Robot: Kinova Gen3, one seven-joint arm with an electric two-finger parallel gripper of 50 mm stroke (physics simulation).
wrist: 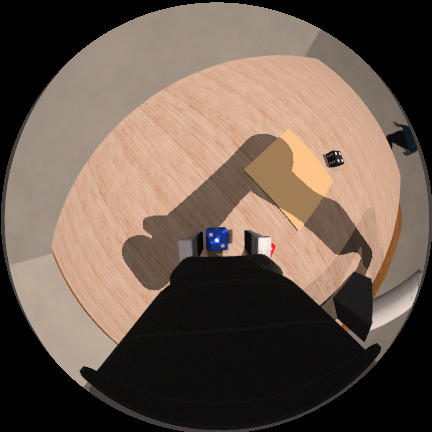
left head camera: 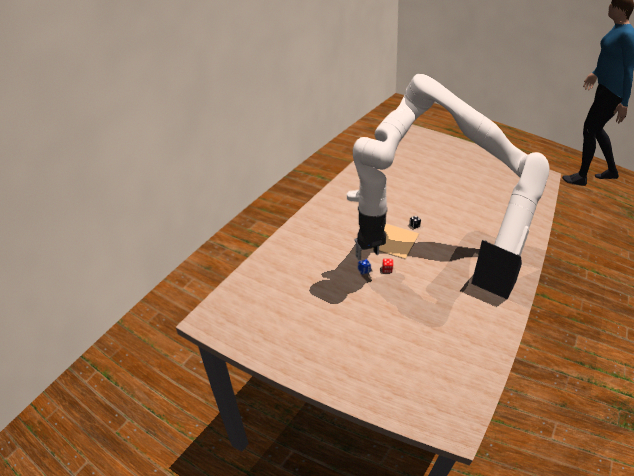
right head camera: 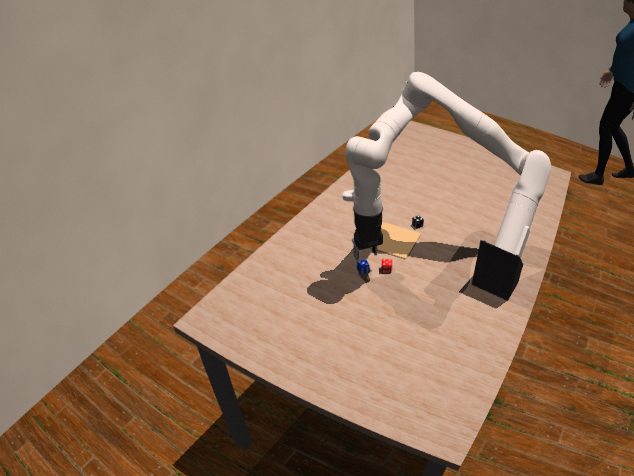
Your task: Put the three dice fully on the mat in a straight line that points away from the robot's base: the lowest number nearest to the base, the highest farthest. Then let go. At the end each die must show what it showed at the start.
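Places are measured from the arm's base along level axes (x left, y up, z ahead), in centimetres.
Pixels of known places: gripper, between the fingertips: (wrist: 223,239) (left head camera: 367,255) (right head camera: 365,255); arm's base, origin of its link: (wrist: 369,315) (left head camera: 505,253) (right head camera: 505,253).
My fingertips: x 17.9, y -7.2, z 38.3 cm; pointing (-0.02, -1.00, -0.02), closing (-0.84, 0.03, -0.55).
Note:
For each thing: its middle in the pictures, then the offset to it from my fingertips. Level surfaces: height alone.
- blue die, middle of its body: (wrist: 216,238) (right head camera: 363,266) (left head camera: 364,266) dx +0.9, dy -3.7, dz +0.1 cm
- red die, middle of its body: (wrist: 260,249) (right head camera: 386,266) (left head camera: 387,265) dx -3.5, dy -3.7, dz -5.3 cm
- black die, middle of its body: (wrist: 334,158) (right head camera: 417,221) (left head camera: 415,222) dx -28.4, dy -3.7, dz -1.5 cm
- tan mat, middle of its body: (wrist: 296,174) (right head camera: 393,239) (left head camera: 392,239) dx -16.7, dy -5.0, dz +0.7 cm
- table, height of its surface: dy -5.2 cm
The blue die (left head camera: 364,266) (right head camera: 363,266) (wrist: 217,239) stands on the table with three pips on the face towards the wrist camera. My gripper (left head camera: 367,255) (right head camera: 365,253) (wrist: 223,239) is open above it; in the wrist view the die shows between the fingers, nearer the left one, with gaps on both sides. The red die (left head camera: 387,265) (right head camera: 386,265) (wrist: 273,249) stands beside it towards the base, mostly hidden behind the right finger in the wrist view. The black die (left head camera: 415,222) (right head camera: 417,221) (wrist: 335,158) stands off the mat's far side. The tan mat (left head camera: 404,235) (right head camera: 404,234) (wrist: 312,172) bears no die.
The robot's black base (left head camera: 496,268) (right head camera: 497,270) (wrist: 355,305) stands at the table's right side. The arm arches over the table (left head camera: 327,348) (right head camera: 327,348) (wrist: 150,140) and its shadow crosses the mat. A person (left head camera: 614,66) (right head camera: 622,66) (wrist: 409,139) is beyond the table's far end.

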